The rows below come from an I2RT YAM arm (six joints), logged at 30 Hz.
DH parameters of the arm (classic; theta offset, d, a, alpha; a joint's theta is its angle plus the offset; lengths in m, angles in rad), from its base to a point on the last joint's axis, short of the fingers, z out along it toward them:
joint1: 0 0.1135 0.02 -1.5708
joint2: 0 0 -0.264 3.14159
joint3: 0.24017 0 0.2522 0
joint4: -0.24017 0 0.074 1.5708
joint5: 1.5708 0 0 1.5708
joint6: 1.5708 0.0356 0 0
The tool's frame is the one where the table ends.
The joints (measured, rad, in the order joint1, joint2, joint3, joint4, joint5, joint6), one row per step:
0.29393, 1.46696, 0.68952, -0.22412, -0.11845, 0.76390
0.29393, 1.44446, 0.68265, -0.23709, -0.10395, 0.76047
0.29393, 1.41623, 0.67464, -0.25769, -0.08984, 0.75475
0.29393, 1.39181, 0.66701, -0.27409, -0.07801, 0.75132
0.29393, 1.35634, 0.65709, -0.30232, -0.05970, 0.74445
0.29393, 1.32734, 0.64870, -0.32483, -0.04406, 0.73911
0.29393, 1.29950, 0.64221, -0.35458, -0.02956, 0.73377
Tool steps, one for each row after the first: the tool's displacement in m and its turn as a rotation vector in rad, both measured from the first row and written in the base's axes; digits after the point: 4 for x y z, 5 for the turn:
-0.0033, -0.0015, 0.0028, -0.01256, -0.00698, -0.00496
-0.0079, -0.0034, 0.0062, -0.02682, -0.01149, -0.00779
-0.0119, -0.0051, 0.0088, -0.03792, -0.01556, -0.01131
-0.0179, -0.0076, 0.0125, -0.05686, -0.01901, -0.01534
-0.0228, -0.0097, 0.0153, -0.07271, -0.02212, -0.01920
-0.0281, -0.0118, 0.0179, -0.08961, -0.01869, -0.02212

